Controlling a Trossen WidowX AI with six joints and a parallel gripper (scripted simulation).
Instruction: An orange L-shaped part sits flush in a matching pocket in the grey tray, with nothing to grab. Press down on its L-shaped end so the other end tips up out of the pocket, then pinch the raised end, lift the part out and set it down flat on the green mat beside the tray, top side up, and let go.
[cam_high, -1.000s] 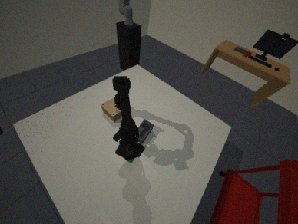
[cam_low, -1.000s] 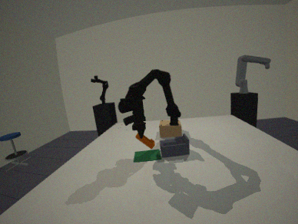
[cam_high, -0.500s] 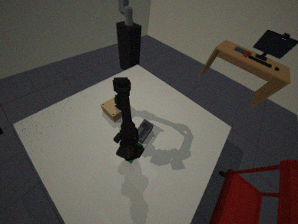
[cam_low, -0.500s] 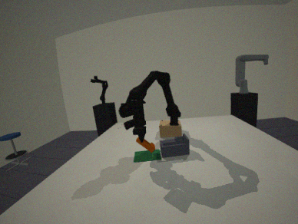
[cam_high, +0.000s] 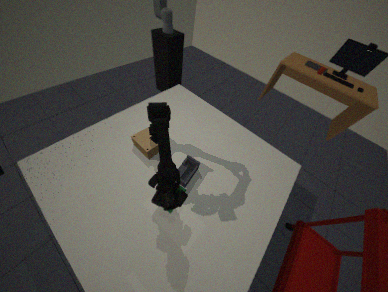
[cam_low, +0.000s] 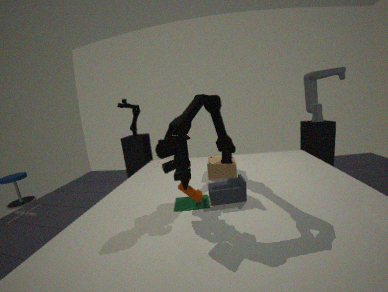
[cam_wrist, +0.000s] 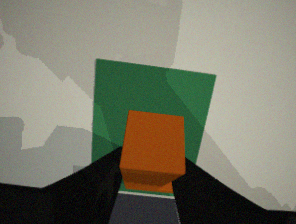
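The orange L-shaped part lies 30 mm to the left of my gripper tip, 30 mm below it and 20 mm behind it. From my gripper tip the other things lie so: tray 170 mm to the left, 90 mm below, 20 mm behind; green mat 90 mm below, 20 mm to the left.
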